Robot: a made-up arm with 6 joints.
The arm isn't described. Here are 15 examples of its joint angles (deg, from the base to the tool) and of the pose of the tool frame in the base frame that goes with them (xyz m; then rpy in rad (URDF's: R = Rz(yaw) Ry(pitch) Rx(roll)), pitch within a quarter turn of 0, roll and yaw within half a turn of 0).
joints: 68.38 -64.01 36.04 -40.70 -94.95 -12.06
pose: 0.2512 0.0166 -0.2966 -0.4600 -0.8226 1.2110
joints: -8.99 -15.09 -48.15 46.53 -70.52 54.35
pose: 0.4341 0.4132 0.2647 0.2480 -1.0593 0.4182
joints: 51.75 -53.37 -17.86 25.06 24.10 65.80
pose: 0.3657 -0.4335 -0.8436 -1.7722 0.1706 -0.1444
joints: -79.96 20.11 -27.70 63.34 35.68 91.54
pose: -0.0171 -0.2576 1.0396 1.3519 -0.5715 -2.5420
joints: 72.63 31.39 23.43 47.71 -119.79 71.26
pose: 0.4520 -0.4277 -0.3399 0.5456 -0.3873 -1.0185
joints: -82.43 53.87 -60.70 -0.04 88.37 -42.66
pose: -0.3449 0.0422 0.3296 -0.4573 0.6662 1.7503
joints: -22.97 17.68 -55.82 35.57 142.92 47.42
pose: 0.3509 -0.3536 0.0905 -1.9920 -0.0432 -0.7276
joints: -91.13 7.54 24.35 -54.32 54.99 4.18
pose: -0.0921 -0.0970 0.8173 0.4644 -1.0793 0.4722
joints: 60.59 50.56 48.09 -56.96 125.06 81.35
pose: -0.4144 -0.1012 -0.5011 -2.9477 0.4389 -3.0342
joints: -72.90 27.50 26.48 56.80 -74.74 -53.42
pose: 0.0802 -0.2059 0.5651 -2.1973 -0.1734 1.7048
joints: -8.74 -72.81 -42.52 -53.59 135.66 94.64
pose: 0.2298 -0.6816 -0.0799 -2.9664 0.0466 -0.9049
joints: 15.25 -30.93 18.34 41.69 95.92 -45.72
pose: 0.3228 -0.3187 -0.1934 -1.4555 0.6576 -1.7308
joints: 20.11 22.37 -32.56 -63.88 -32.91 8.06
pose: 0.7109 -0.0373 -0.1237 1.8866 0.3665 -0.1823
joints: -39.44 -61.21 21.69 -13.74 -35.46 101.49
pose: 0.1323 -0.2901 0.9730 1.8154 -0.3321 -2.5119
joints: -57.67 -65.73 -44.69 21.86 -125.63 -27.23
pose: 0.1898 0.0345 0.1923 -1.2687 0.2544 2.6589
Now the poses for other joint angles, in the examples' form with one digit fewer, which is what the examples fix.
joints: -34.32 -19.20 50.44 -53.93 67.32 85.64
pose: 0.480 -0.711 0.241 0.069 0.169 -1.705
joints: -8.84 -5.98 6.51 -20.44 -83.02 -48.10
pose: 0.391 -0.107 0.200 -1.847 -0.874 2.356
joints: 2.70 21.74 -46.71 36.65 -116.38 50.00
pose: 0.344 -0.150 0.487 2.395 -0.569 -0.973
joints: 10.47 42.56 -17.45 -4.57 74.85 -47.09
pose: 0.348 -0.010 0.004 1.497 -0.004 1.494
